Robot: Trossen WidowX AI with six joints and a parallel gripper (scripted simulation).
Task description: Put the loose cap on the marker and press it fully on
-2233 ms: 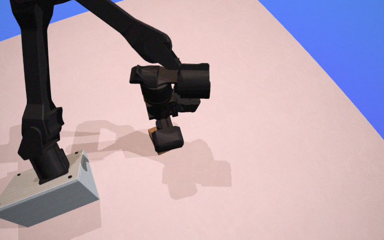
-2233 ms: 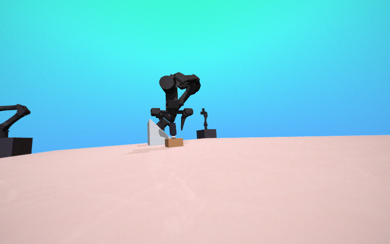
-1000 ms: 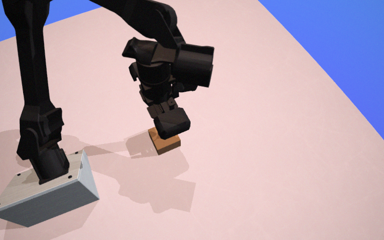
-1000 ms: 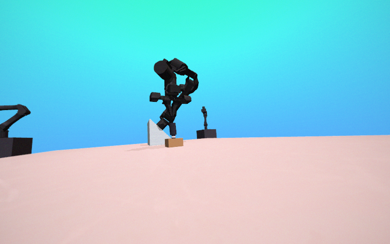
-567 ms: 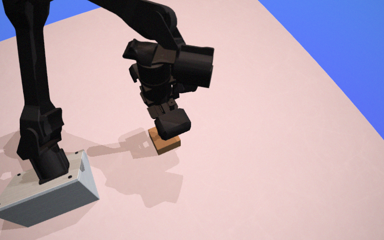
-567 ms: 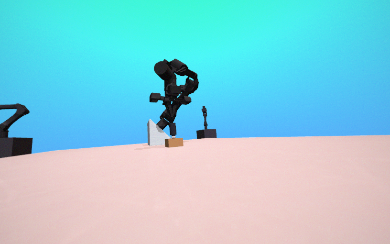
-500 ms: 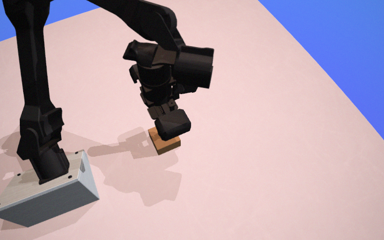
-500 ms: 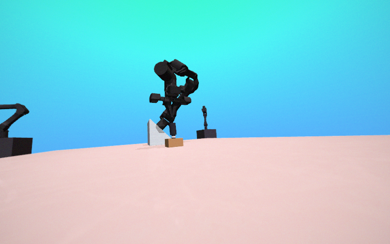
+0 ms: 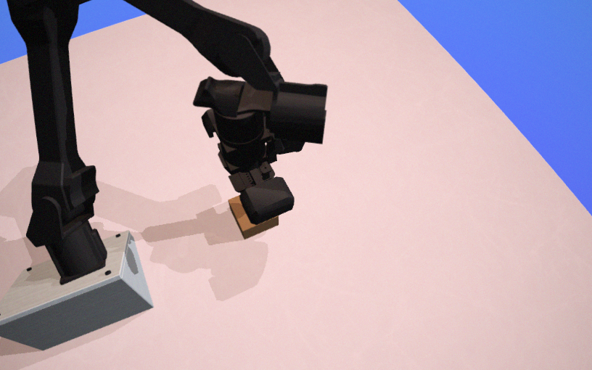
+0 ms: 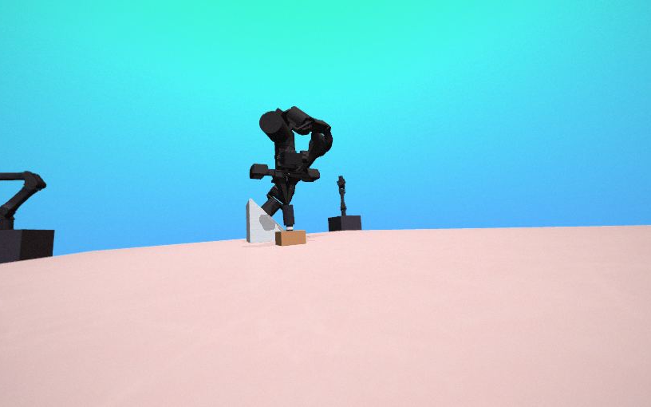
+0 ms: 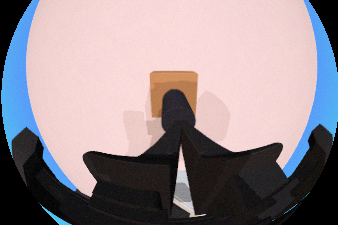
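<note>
Now: gripper tip 30 mm above the marker cap. The rest, counted from my gripper tip: holder block 90 mm below.
</note>
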